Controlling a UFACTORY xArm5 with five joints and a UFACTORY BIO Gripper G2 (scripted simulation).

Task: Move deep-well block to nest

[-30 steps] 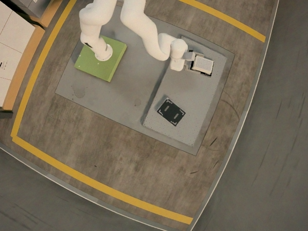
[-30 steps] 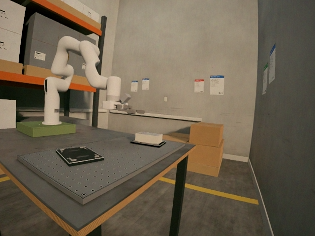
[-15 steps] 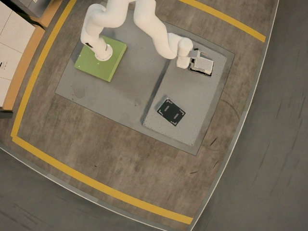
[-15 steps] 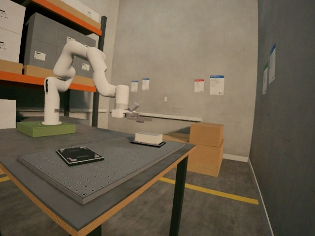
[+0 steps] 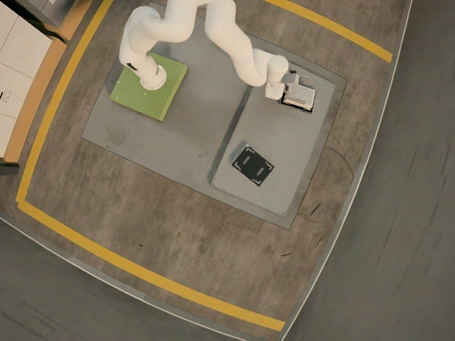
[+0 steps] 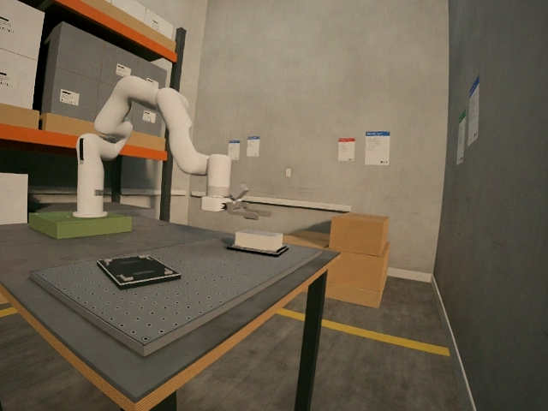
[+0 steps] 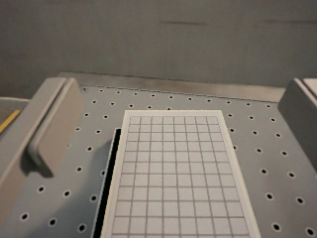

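The white 96-well deep-well block is 8 cm below my hand and 1 cm ahead of it.
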